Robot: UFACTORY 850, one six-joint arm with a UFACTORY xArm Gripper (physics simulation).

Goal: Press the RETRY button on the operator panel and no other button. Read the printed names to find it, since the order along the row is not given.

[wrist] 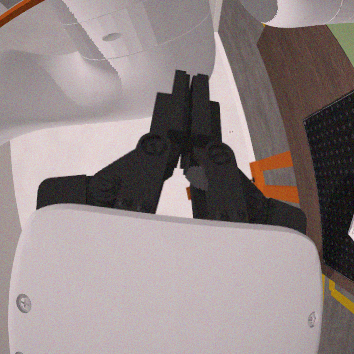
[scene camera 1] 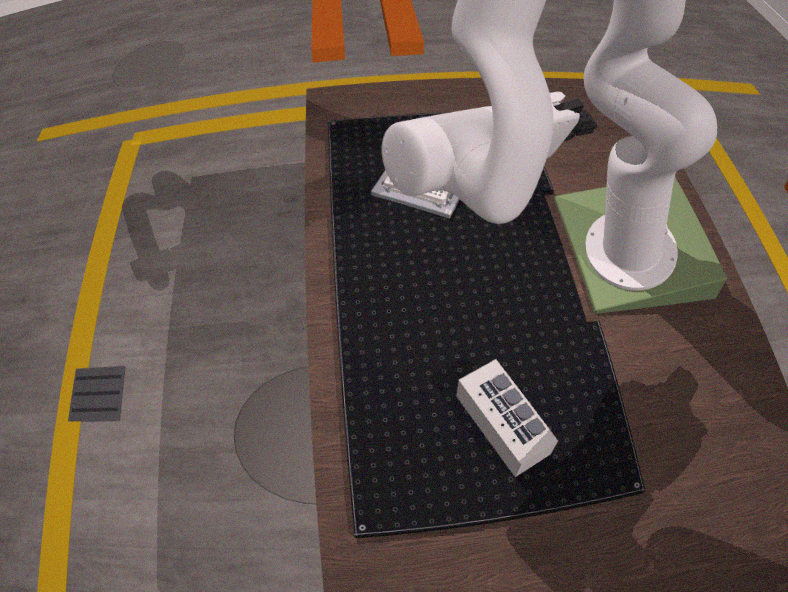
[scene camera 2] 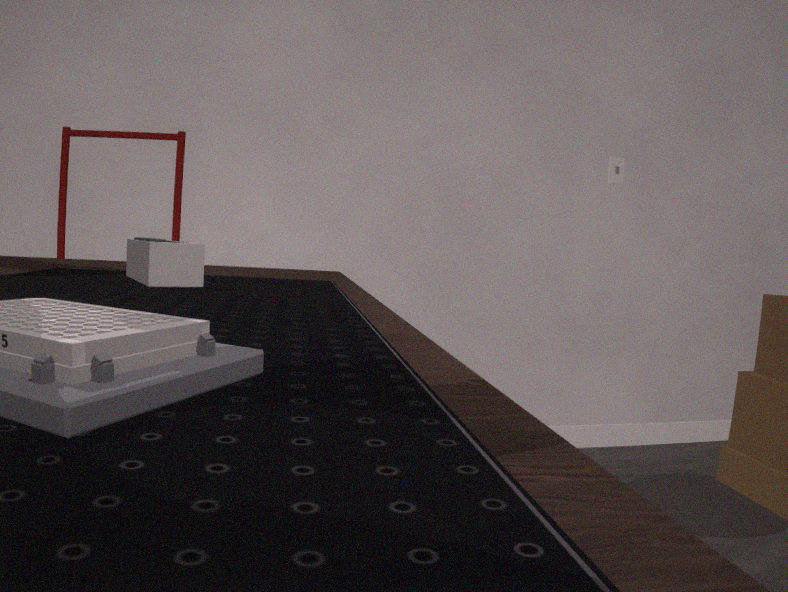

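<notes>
The operator panel is a white box standing at an angle on the near part of the black mat. Its top holds a row of grey round buttons with dark name labels beside them. In scene camera 1 the third label from the far end seems to read CALL. The other labels are too small to read surely, so I cannot tell which button is RETRY. My gripper is shut and empty, raised near the far right end of the table, far from the panel. The panel does not show in the wrist view.
A white well plate sits on a grey clamping base at the mat's far end, partly behind the arm. The black mat has a raised edge. The arm stands on a green block. A red frame stands beyond the table.
</notes>
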